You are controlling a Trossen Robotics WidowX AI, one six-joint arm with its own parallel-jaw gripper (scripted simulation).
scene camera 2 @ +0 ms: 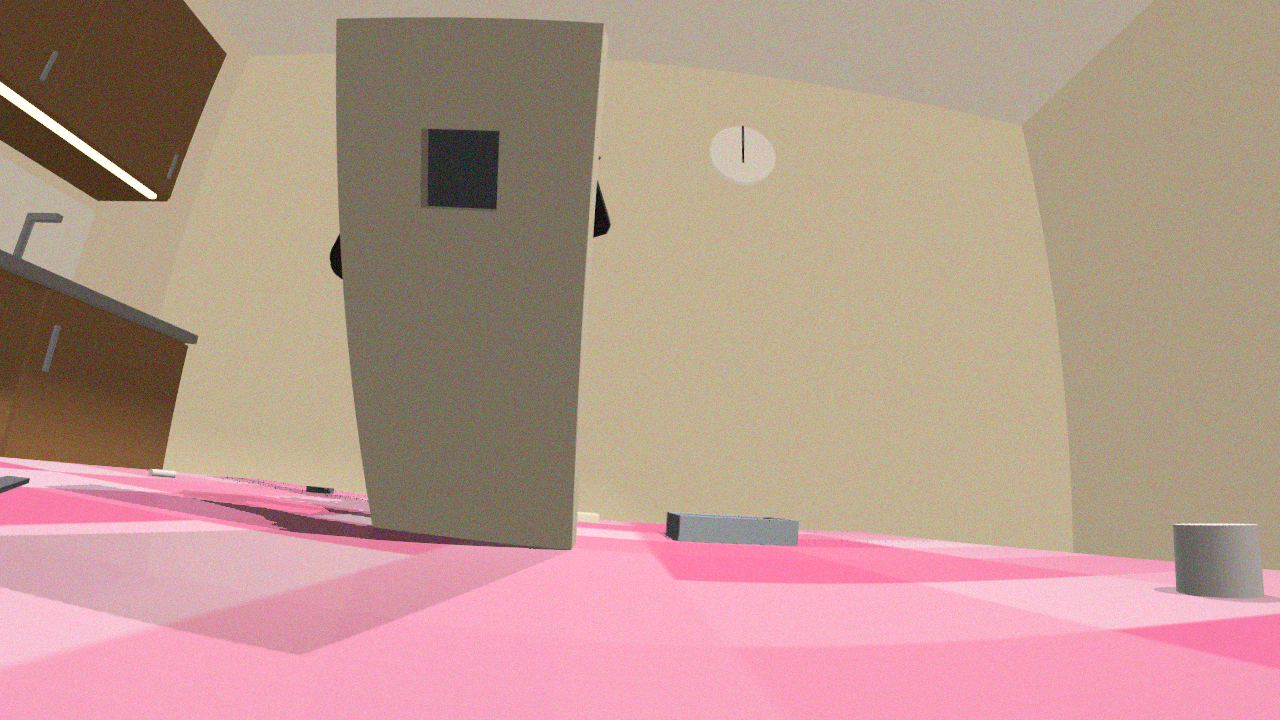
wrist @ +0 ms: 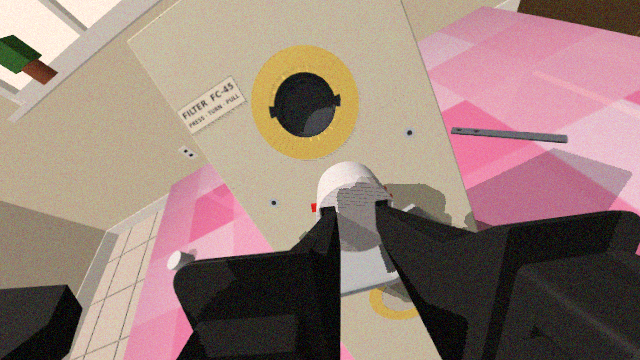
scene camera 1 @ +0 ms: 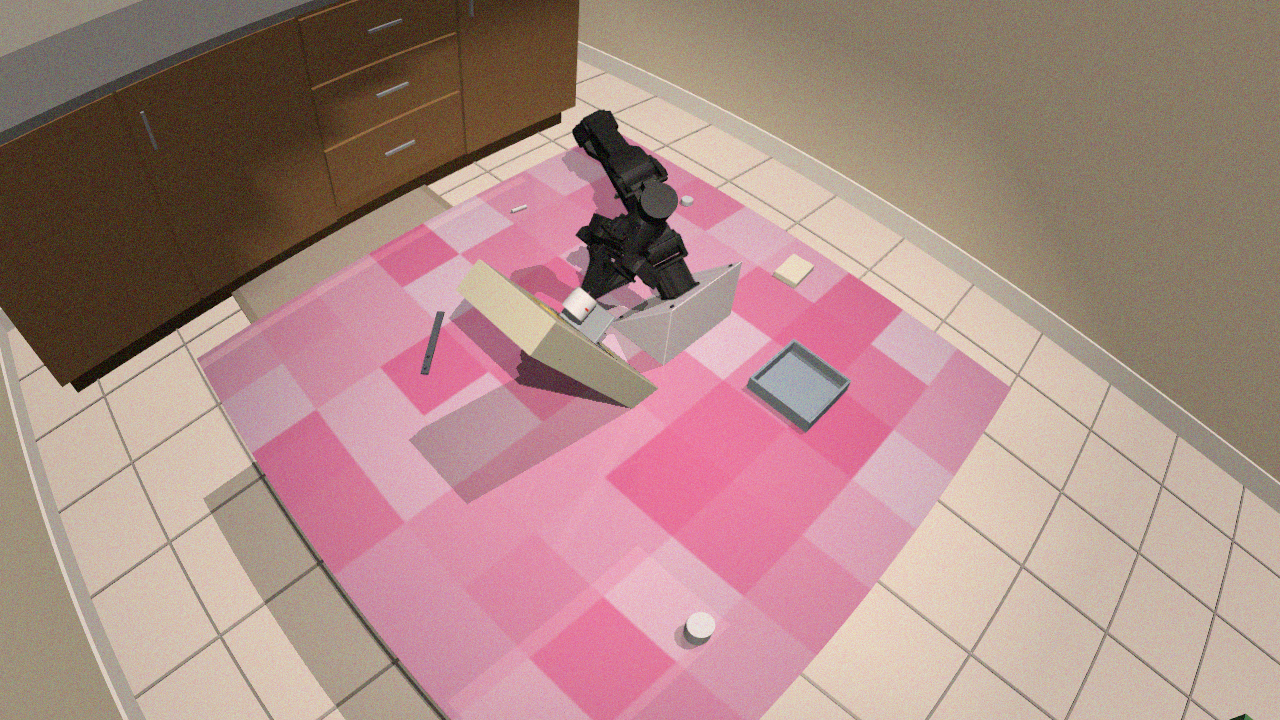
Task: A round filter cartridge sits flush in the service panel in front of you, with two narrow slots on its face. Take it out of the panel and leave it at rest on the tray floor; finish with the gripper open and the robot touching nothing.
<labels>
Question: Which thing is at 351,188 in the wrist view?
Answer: A white round filter cartridge.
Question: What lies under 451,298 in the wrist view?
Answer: My gripper.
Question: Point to a beige service panel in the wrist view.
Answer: At 273,101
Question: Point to a dark bar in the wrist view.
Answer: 528,136
</labels>
